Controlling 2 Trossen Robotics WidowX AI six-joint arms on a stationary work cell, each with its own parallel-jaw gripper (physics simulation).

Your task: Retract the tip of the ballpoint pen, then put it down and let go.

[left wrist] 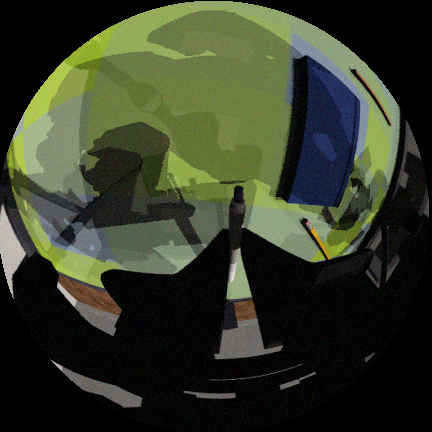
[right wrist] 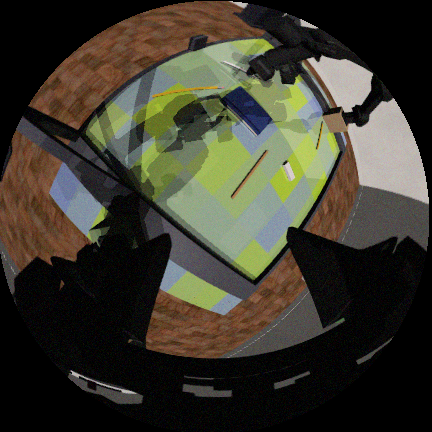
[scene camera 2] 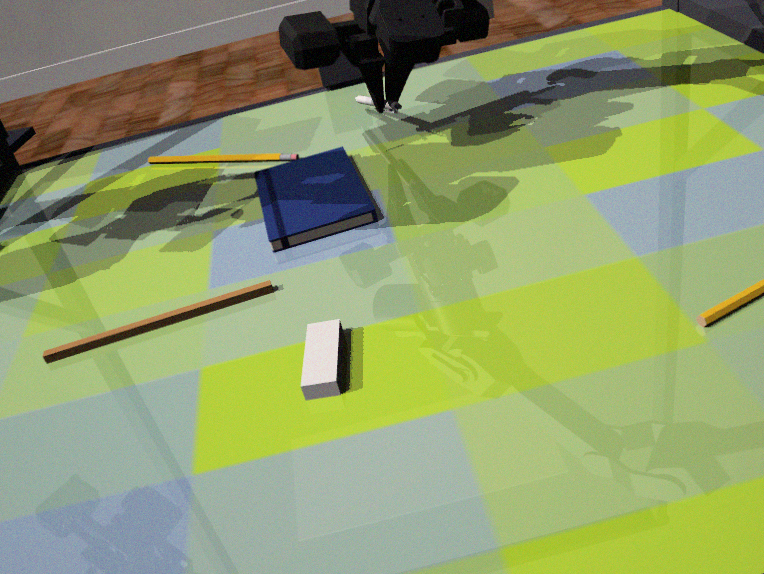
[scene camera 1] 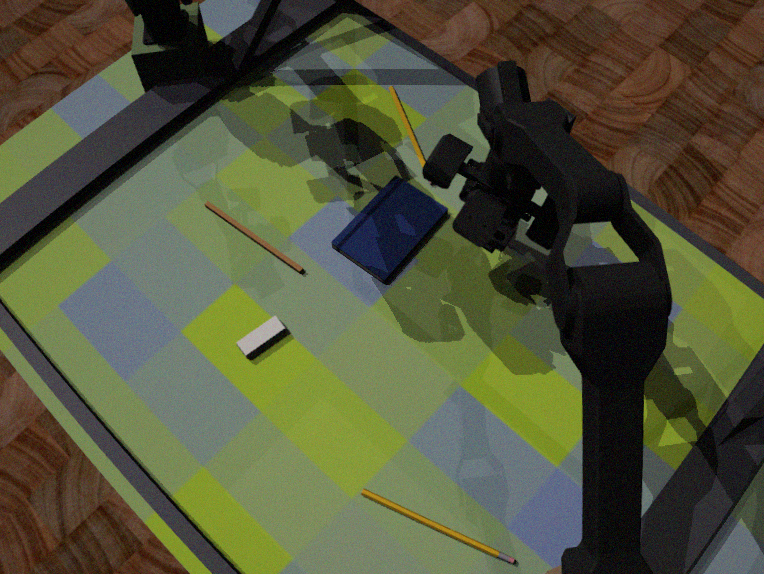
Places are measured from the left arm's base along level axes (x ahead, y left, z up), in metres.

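Pixels of known places: left gripper, between the fingertips: [left wrist: 233, 233] [right wrist: 247, 73] [scene camera 2: 385, 110]; right gripper, between the fingertips: [right wrist: 230, 236] [scene camera 1: 183, 18]; left arm's base, origin of its link: [right wrist: 344, 117]; right arm's base, origin of its link: [right wrist: 115, 250] [scene camera 1: 165, 27].
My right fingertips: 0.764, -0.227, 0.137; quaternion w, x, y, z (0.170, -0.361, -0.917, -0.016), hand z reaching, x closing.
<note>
For each thing: its middle in the pictures, then the offset to it from my right fingertips, as dx, dy, dz.
- ballpoint pen, middle of its body: [left wrist: 232, 256] [scene camera 2: 375, 103] [right wrist: 240, 68] -0.379, -0.163, -0.212
- blue notebook, middle of its body: [scene camera 2: 311, 194] [left wrist: 331, 138] [scene camera 1: 390, 227] [right wrist: 247, 109] -0.292, -0.047, -0.235
- white eraser, middle of its body: [scene camera 2: 323, 358] [scene camera 1: 261, 337] [right wrist: 288, 170] -0.273, +0.180, -0.235
- brown stick, middle of its body: [scene camera 2: 159, 321] [scene camera 1: 252, 236] [right wrist: 250, 172] -0.158, +0.082, -0.238
The ballpoint pen [scene camera 2: 363, 99] [left wrist: 236, 222] [right wrist: 232, 65] has a dark end and a white end. My left gripper [scene camera 2: 386, 109] [left wrist: 233, 233] is shut on it at its middle, low over the mat. In the left wrist view the dark end with its button points up the picture and the white end shows below the fingertips. Whether the writing tip is out is too small to tell. In scene camera 1 the left arm hides the pen. My right gripper [right wrist: 230, 236] is open and empty, far from the pen.
A blue notebook [scene camera 1: 390, 229] [scene camera 2: 318, 197] [left wrist: 324, 135] [right wrist: 247, 110] lies near the left gripper, with a yellow pencil [scene camera 1: 407, 126] [scene camera 2: 222, 158] beyond. A white eraser [scene camera 1: 262, 336] [scene camera 2: 321, 357], a brown stick [scene camera 1: 254, 237] [scene camera 2: 157, 320] and another yellow pencil [scene camera 1: 438, 525] lie on the mat.
</note>
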